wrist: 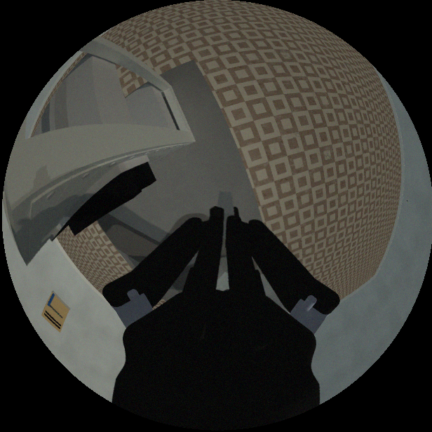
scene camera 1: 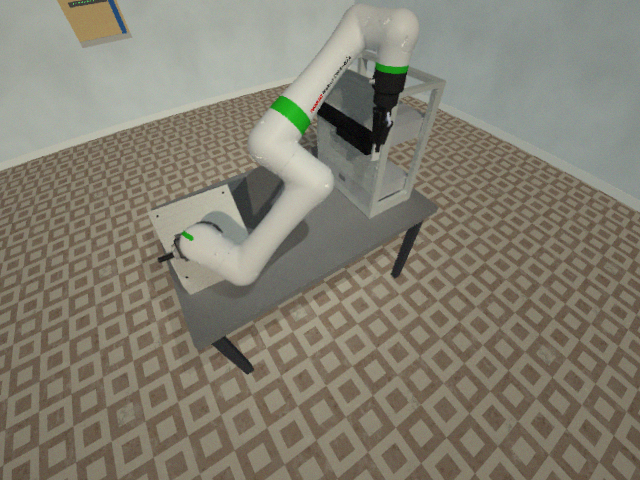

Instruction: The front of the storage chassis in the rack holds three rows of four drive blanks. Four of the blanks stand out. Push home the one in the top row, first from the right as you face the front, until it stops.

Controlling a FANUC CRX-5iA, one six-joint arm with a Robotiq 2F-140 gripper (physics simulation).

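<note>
The storage chassis shows as a black front band across the rack, with a stepped lower edge. Its separate drive blanks cannot be told apart in either view, so the top-row right one cannot be picked out. My gripper is shut with nothing between its fingers. It points down and in the scene view overlaps the right end of the black front. In the wrist view its fingertips are to the right of the chassis, with a gap in the picture. Whether they touch any blank cannot be seen.
The light grey rack stands on the grey table, its upright beside the gripper. The arm's pale base plate is at the table's other end. A tan notice hangs on the wall.
</note>
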